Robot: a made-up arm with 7 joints.
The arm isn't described. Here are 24 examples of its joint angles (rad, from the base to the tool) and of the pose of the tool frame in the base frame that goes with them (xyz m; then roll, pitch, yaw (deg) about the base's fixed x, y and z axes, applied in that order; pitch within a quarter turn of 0, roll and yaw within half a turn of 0).
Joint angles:
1: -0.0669 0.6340 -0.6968 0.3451 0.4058 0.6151 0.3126
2: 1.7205 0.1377 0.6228 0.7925 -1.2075 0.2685 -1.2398
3: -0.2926 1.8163 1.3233 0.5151 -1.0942 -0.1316 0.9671
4: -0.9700 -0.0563 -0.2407 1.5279 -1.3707 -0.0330 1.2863
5: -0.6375 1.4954 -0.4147 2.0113 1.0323 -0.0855 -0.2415
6: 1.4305 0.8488 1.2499 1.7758 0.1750 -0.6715 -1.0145
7: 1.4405 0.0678 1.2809 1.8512 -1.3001 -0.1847 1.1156
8: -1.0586 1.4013 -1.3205 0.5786 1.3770 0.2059 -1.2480
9: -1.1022 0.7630 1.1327 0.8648 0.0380 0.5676 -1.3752
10: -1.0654 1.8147 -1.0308 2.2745 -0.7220 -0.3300 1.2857
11: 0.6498 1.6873 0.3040 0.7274 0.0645 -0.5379 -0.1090
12: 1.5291 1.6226 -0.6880 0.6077 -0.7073 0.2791 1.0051
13: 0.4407 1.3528 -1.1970 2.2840 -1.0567 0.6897 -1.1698
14: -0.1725 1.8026 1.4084 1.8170 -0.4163 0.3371 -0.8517
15: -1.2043 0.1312 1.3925 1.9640 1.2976 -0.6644 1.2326
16: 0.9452 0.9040 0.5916 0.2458 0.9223 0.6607 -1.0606
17: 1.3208 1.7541 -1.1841 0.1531 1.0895 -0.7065 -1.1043
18: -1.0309 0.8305 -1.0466 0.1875 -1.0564 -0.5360 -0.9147
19: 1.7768 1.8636 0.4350 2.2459 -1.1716 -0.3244 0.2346
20: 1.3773 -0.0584 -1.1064 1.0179 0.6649 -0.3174 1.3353
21: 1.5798 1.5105 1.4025 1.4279 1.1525 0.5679 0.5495
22: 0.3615 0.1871 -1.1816 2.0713 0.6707 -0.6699 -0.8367
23: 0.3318 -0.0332 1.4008 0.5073 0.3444 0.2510 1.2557
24: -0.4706 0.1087 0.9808 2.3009 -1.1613 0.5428 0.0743
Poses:
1: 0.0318 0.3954 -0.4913 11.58 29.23 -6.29
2: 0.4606 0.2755 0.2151 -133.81 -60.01 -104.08
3: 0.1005 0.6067 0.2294 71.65 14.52 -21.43
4: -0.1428 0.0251 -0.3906 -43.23 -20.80 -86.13
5: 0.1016 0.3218 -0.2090 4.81 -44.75 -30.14
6: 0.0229 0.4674 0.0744 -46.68 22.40 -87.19
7: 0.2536 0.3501 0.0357 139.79 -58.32 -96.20
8: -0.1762 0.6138 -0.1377 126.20 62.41 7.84
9: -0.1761 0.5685 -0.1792 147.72 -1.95 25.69
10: -0.0549 0.3086 -0.1419 -82.96 -61.87 -124.06
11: 0.0596 0.6120 0.1826 153.10 -10.80 -78.51
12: 0.0669 0.6437 0.1071 56.41 -8.49 -8.19
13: 0.1507 0.2307 -0.1585 152.12 30.07 -114.65
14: 0.0889 0.3128 0.2831 -138.13 13.30 -68.27
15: -0.1766 0.3588 -0.1115 119.23 -50.03 -129.38
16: 0.2953 0.5749 -0.1513 -1.80 -20.55 103.46
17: -0.0650 0.6781 0.0314 -144.11 -42.10 -68.00
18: -0.3469 0.5020 -0.2350 -16.14 -21.85 -110.67
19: -0.1626 0.2487 0.1460 -152.41 -7.75 11.78
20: 0.4605 -0.1125 0.0064 63.99 -46.23 163.59
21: -0.2207 0.4848 0.0393 -176.98 41.95 -162.83
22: 0.1646 -0.0554 -0.2010 -119.15 -25.81 91.48
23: 0.1995 0.2045 -0.5162 -100.19 -7.40 102.89
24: 0.0248 0.2748 -0.1788 112.30 -9.50 -21.99
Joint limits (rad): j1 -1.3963..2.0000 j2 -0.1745..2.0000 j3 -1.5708..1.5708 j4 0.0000..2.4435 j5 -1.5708..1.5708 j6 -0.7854..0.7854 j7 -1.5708..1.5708
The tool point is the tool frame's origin. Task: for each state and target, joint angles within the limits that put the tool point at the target. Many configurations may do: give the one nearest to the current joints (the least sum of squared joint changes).
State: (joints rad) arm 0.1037 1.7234 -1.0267 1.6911 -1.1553 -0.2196 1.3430
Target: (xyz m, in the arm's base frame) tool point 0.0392 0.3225 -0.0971
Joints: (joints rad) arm -0.0364 1.9886 -1.3330 2.3256 -1.1553 -0.2196 1.3430
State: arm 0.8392 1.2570 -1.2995 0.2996 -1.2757 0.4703 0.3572
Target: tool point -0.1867 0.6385 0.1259
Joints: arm 0.9974 1.9975 -1.3050 0.0684 -1.2757 0.4703 0.3572
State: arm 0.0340 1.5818 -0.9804 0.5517 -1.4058 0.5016 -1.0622
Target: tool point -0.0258 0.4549 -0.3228
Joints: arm -0.3159 1.3287 -1.2411 1.2234 -1.4058 0.5016 -1.0622
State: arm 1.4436 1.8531 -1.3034 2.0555 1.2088 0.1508 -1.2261
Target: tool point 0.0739 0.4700 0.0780
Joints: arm 1.9683 2.0000 -1.3936 1.7304 1.2088 0.1508 -1.2261
